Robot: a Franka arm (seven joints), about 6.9 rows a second.
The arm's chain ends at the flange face. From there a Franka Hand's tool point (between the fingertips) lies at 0.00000 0.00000 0.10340 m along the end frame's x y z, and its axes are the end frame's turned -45 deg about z.
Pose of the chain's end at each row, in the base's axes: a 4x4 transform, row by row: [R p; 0 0 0 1], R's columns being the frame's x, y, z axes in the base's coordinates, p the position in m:
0.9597, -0.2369, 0.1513, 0.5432; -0.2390, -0.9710, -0.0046, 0.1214; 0.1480, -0.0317, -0.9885, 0.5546; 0, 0, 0, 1
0.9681, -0.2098, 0.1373, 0.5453; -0.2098, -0.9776, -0.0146, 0.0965; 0.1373, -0.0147, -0.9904, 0.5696; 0, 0, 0, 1
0.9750, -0.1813, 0.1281, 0.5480; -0.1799, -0.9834, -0.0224, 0.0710; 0.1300, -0.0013, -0.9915, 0.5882; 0, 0, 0, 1
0.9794, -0.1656, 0.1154, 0.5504; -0.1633, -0.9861, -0.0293, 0.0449; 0.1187, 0.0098, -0.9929, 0.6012; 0, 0, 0, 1
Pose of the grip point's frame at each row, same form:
0.8461, 0.5111, 0.1513, 0.5588; 0.5176, -0.8556, -0.0046, 0.1209; 0.1271, 0.0822, -0.9885, 0.4524; 0, 0, 0, 1
0.8329, 0.5362, 0.1373, 0.5595; 0.5429, -0.8396, -0.0146, 0.0950; 0.1075, 0.0867, -0.9904, 0.4672; 0, 0, 0, 1
0.8176, 0.5612, 0.1281, 0.5612; 0.5682, -0.8226, -0.0224, 0.0687; 0.0928, 0.0910, -0.9915, 0.4857; 0, 0, 0, 1
0.8096, 0.5754, 0.1154, 0.5623; 0.5818, -0.8127, -0.0293, 0.0419; 0.0770, 0.0909, -0.9929, 0.4985; 0, 0, 0, 1

